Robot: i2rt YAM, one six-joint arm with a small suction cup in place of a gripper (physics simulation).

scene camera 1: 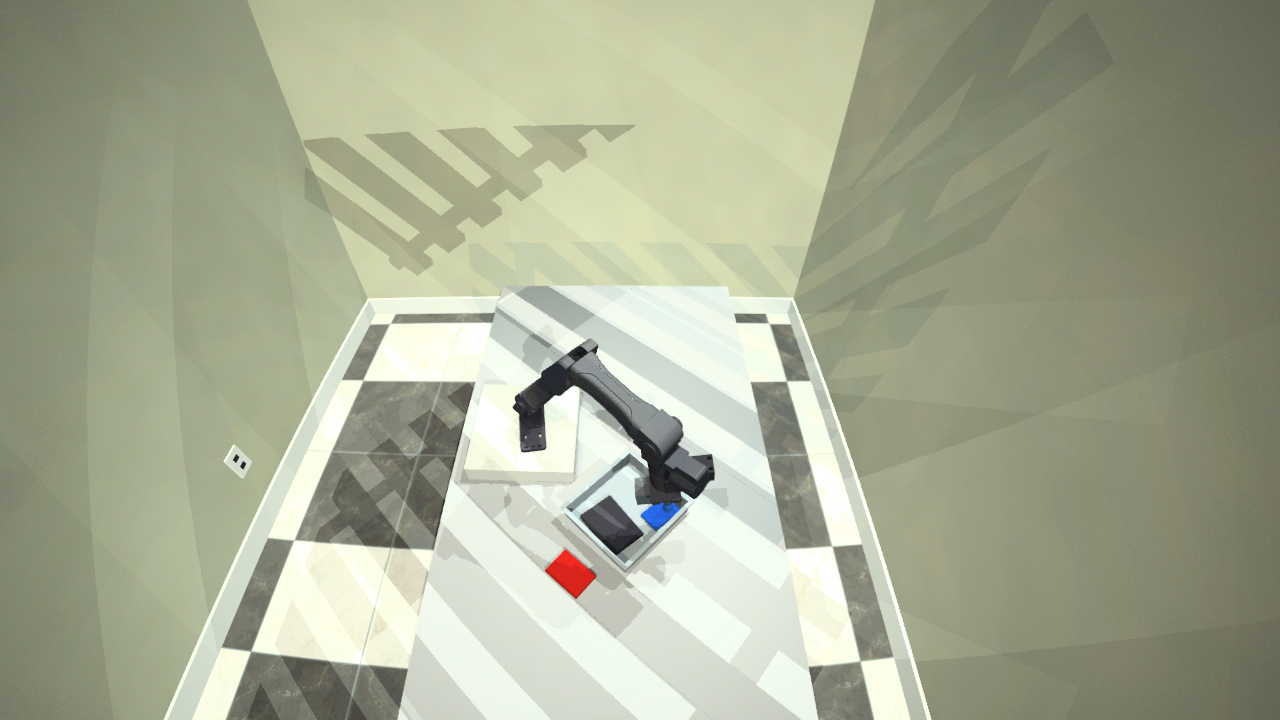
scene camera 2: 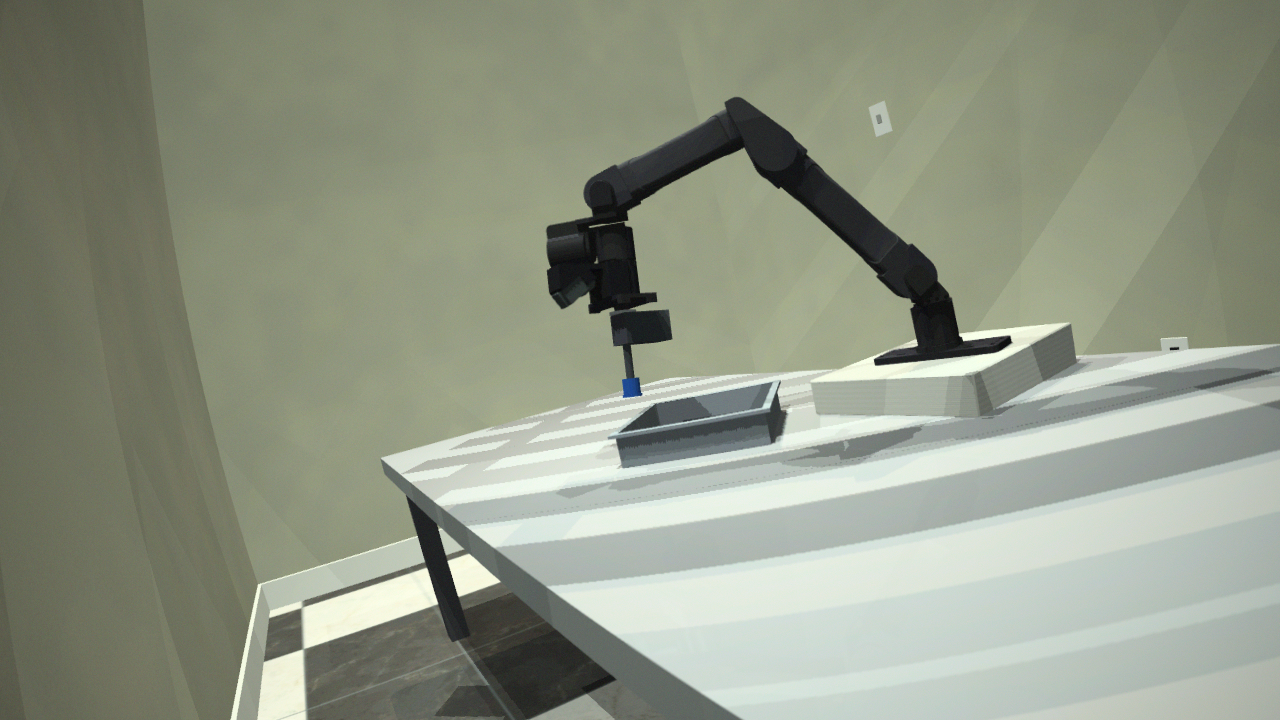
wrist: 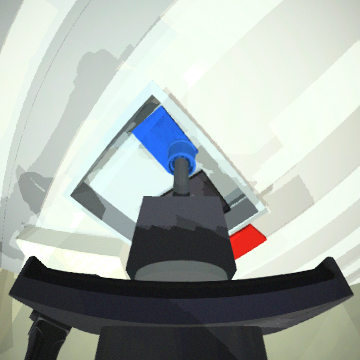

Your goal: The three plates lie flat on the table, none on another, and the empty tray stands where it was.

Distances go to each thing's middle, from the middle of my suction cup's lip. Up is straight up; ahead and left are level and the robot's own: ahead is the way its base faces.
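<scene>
My suction cup: 30 mm right of the blue plate (wrist: 155,132), 10 mm past it, 90 mm above it. Red plate (scene camera 1: 570,573): from my suction cup, 90 mm to the right, 250 mm behind, 90 mm below. Dark plate (scene camera 1: 609,523): from my suction cup, 10 mm to the left, 140 mm behind, 90 mm below. Grey tray (scene camera 2: 657,434): from my suction cup, 40 mm to the left, 90 mm behind, 70 mm below. Farthest from my suction cup of the things named here, going by their middles: the red plate.
</scene>
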